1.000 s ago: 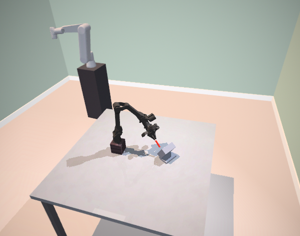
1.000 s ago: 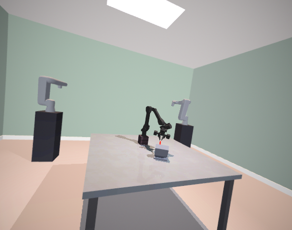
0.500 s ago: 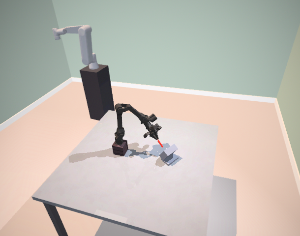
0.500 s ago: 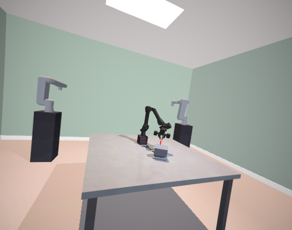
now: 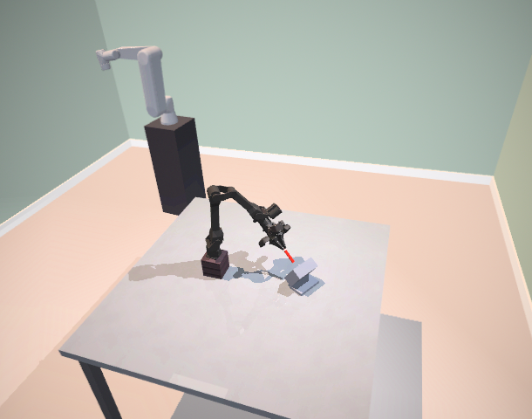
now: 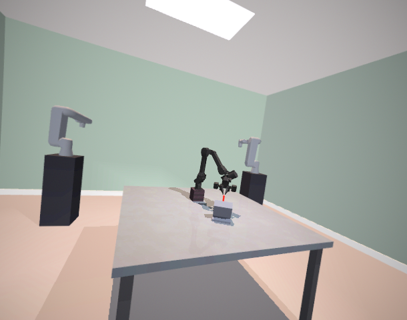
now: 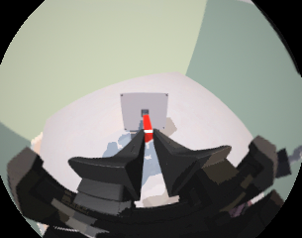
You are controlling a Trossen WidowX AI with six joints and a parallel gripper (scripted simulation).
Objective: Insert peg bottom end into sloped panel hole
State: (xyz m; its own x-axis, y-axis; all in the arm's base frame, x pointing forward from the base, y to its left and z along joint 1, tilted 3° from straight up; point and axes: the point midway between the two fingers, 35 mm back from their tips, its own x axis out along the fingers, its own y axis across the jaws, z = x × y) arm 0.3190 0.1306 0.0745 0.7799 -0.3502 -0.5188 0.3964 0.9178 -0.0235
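My gripper tip is 100 mm short of the sloped grey panel, 80 mm above it and 40 mm to the left of it. From my gripper tip the other things lie so: red peg (20 mm below, 10 mm ahead).
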